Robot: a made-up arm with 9 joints. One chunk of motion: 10 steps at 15 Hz.
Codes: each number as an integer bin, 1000 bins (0 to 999) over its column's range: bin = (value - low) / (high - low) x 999, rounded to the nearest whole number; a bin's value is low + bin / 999 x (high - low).
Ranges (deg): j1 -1.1..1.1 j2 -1.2..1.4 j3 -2.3..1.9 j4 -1.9..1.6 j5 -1.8..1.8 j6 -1.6..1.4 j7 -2..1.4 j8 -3.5..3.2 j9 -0.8..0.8
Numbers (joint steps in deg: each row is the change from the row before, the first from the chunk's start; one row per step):
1: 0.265 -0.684 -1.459 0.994 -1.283 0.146 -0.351 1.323 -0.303
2: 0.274 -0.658 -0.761 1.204 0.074 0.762 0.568 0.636 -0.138
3: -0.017 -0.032 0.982 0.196 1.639 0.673 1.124 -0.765 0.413
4: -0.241 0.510 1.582 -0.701 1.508 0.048 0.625 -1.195 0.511
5: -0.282 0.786 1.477 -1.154 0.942 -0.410 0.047 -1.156 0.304
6: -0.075 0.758 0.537 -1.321 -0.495 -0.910 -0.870 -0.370 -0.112
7: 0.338 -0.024 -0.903 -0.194 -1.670 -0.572 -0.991 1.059 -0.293
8: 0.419 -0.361 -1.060 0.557 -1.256 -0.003 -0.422 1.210 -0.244
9: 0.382 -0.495 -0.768 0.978 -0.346 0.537 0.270 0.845 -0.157
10: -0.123 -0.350 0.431 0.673 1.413 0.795 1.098 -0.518 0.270
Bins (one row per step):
1: 620 198 200 826 143 581 485 719 310
2: 624 208 366 886 520 787 755 617 413
3: 492 449 781 598 954 757 918 408 757
4: 390 657 923 342 918 549 771 344 819
5: 371 763 898 213 761 396 601 350 689
6: 465 752 675 165 362 230 332 467 430
7: 653 452 332 487 36 342 296 680 317
8: 690 322 295 701 151 532 464 702 347
9: 673 271 364 821 403 712 667 648 401
10: 444 327 650 734 892 798 910 445 668

